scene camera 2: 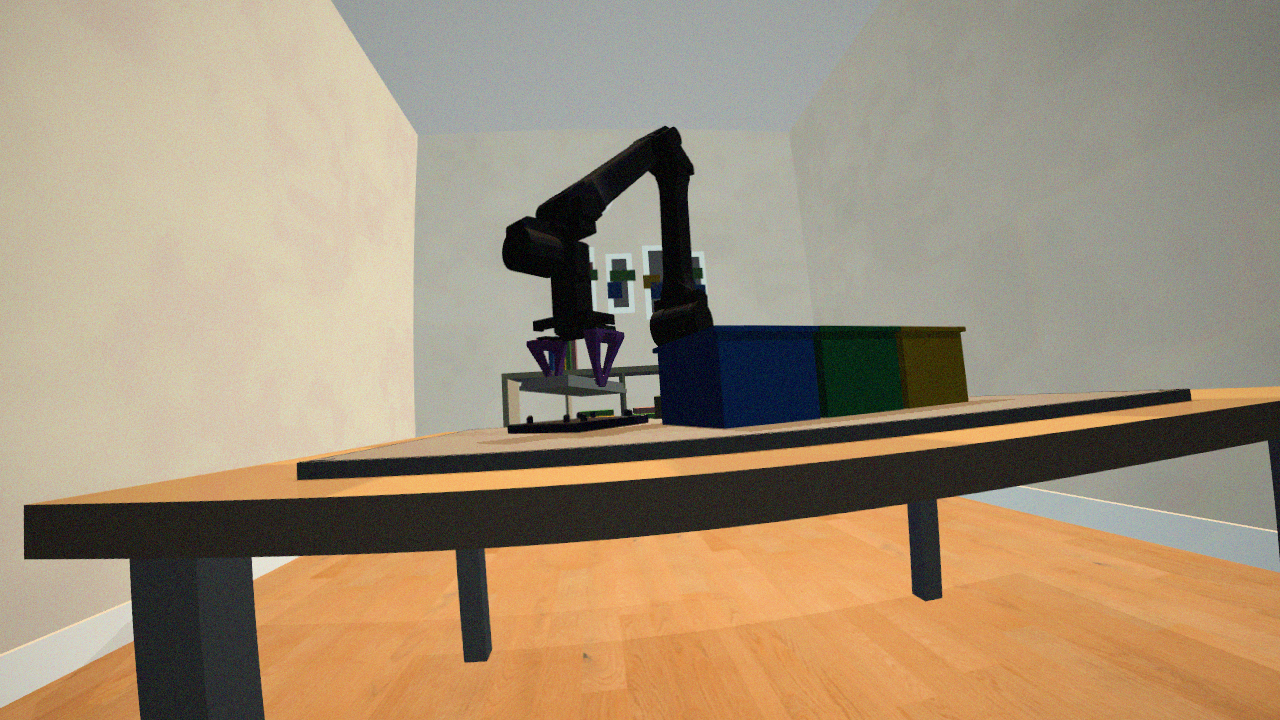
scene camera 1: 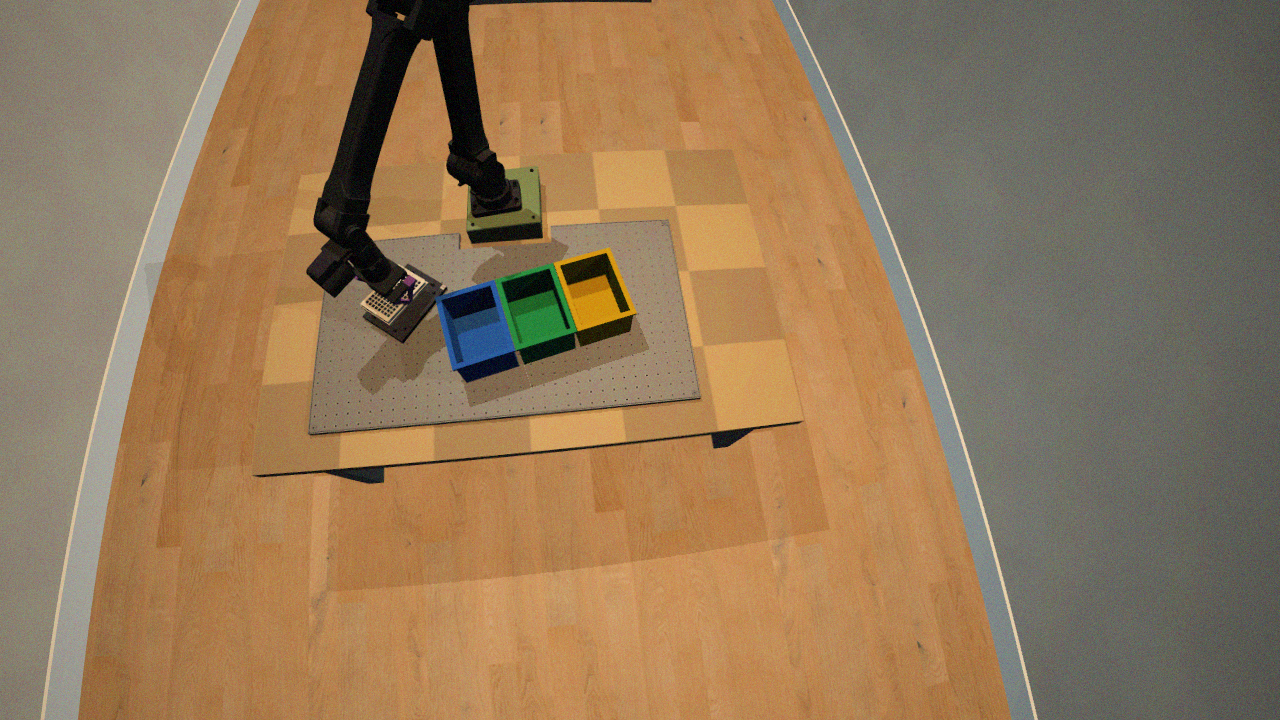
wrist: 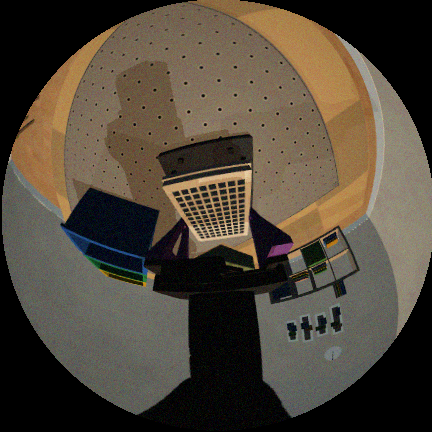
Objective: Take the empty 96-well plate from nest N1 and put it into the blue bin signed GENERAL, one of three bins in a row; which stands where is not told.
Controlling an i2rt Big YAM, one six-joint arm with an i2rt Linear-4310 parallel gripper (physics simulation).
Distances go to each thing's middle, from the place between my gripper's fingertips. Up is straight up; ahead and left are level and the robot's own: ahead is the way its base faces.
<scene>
Now: the pale 96-well plate (scene camera 2: pixel 571 385) right at my hand. Also, from my hand: dark nest (scene camera 1: pixel 411 317): 5 cm below.
</scene>
